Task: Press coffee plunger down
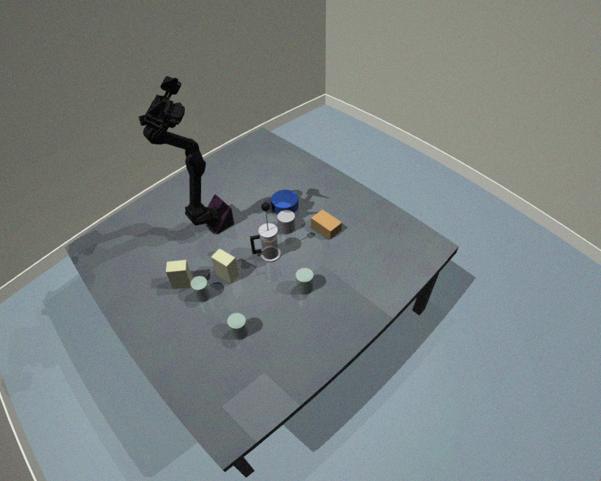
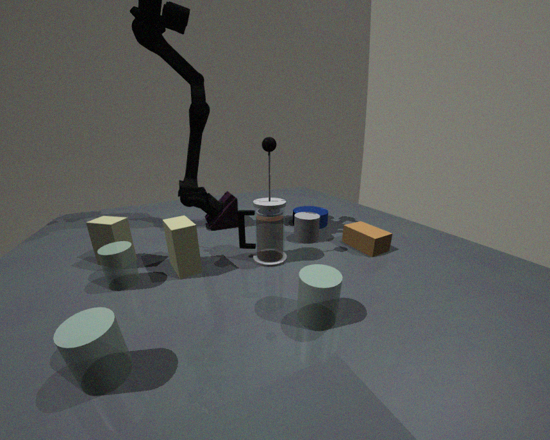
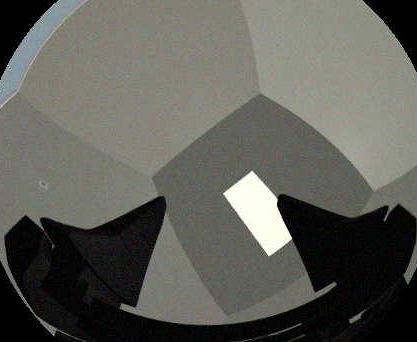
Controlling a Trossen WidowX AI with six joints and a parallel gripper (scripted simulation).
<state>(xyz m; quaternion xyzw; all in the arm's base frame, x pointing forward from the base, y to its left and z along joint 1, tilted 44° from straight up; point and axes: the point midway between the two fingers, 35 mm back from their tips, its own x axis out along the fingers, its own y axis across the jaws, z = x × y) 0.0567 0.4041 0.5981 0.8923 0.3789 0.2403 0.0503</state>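
Right now my gripper tip is 13 cm short of the glass coffee press, 20 cm to the right of it and 64 cm above it. From my gripper tip the other things lie so: grey cylinder: 5 cm ahead, 35 cm to the left, 74 cm below; then orange box: 15 cm ahead, 48 cm to the left, 75 cm below.
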